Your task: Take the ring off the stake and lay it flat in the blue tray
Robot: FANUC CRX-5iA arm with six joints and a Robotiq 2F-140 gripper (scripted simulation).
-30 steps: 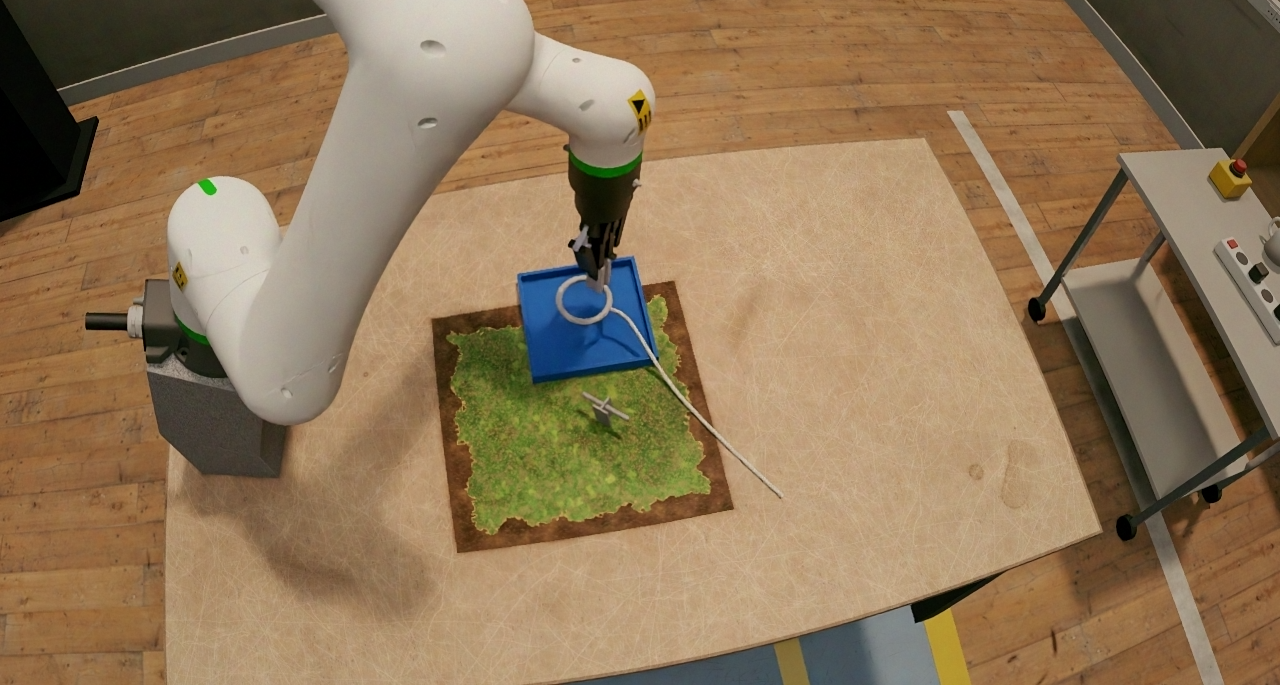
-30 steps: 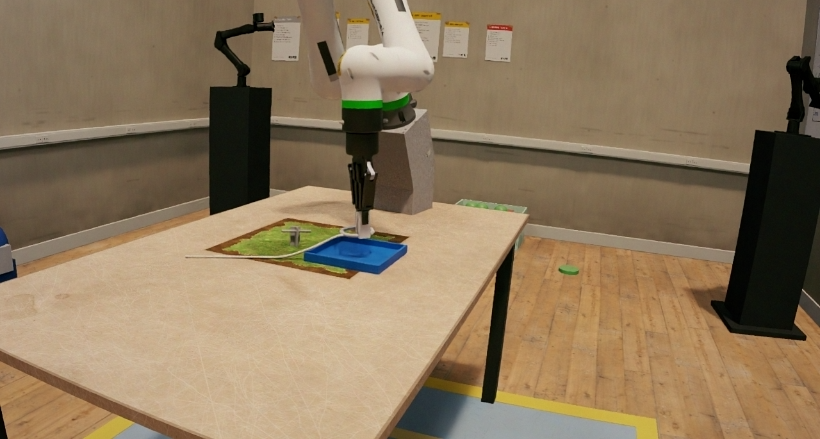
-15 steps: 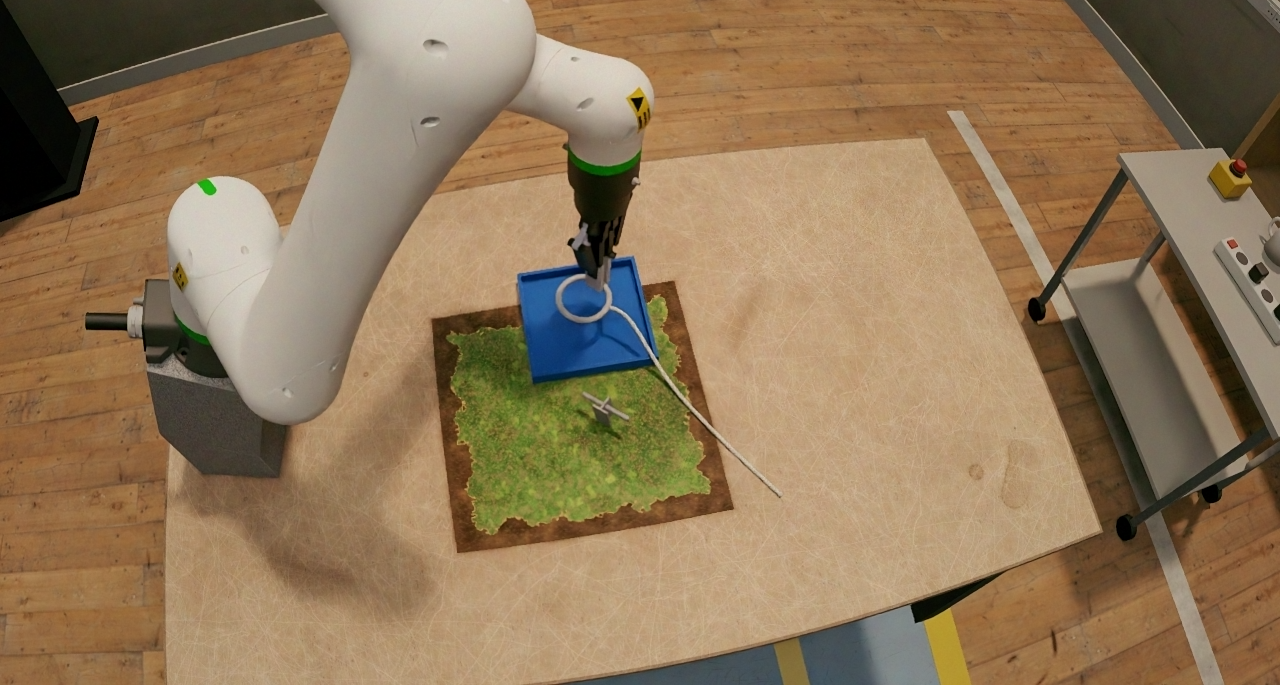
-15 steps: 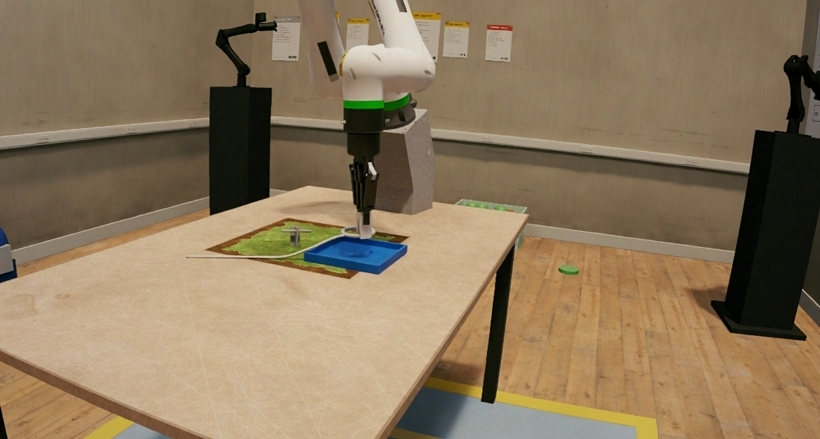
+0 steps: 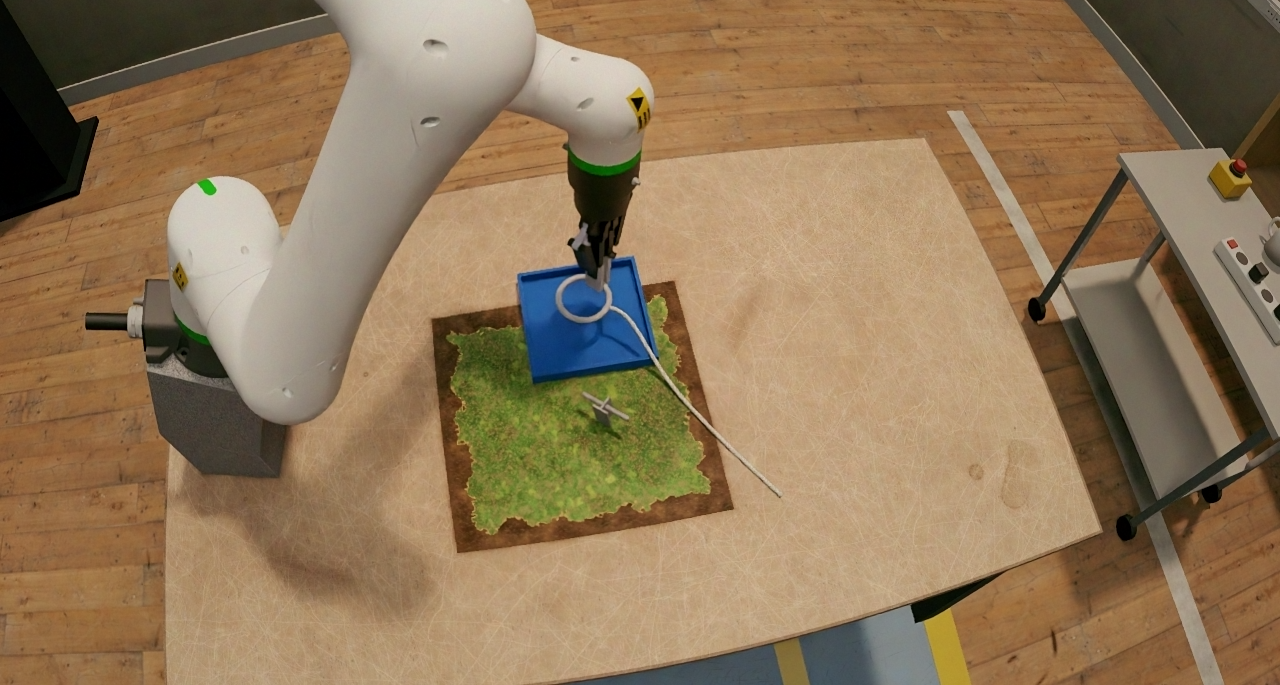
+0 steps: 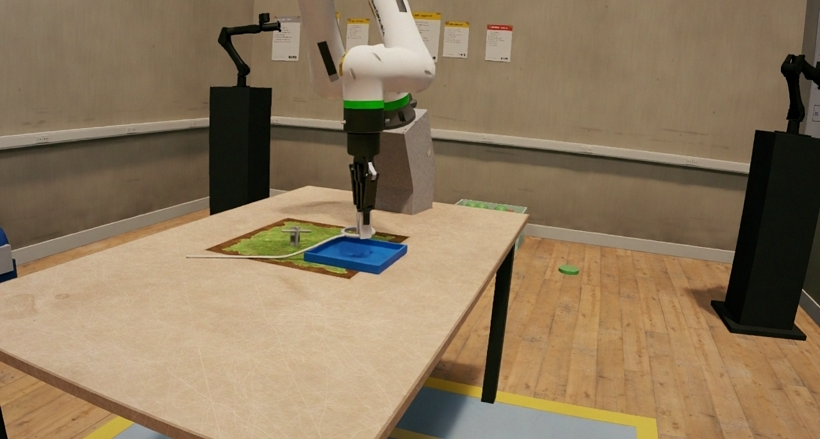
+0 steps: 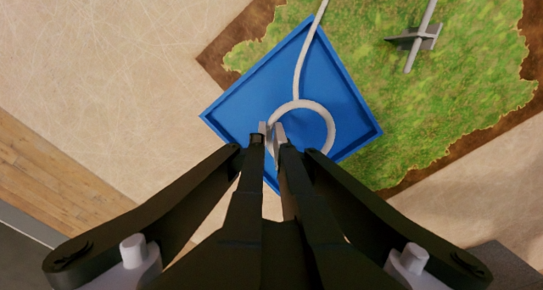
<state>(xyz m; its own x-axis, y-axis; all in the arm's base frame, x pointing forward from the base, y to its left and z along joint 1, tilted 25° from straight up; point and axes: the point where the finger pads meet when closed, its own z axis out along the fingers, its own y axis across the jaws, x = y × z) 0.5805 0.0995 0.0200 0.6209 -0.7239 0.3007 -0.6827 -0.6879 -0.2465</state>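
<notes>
Now: hand 3 cm past the white ring, 3 cm above it and 2 cm to the left of it. The rest, counted from my hand: grey T-topped stake (20 cm to the right, 7 cm below, 4 cm behind); mat (17 cm to the right, 11 cm below, 9 cm behind); blue tray (9 cm below, 3 cm behind, 2 cm to the right).
</notes>
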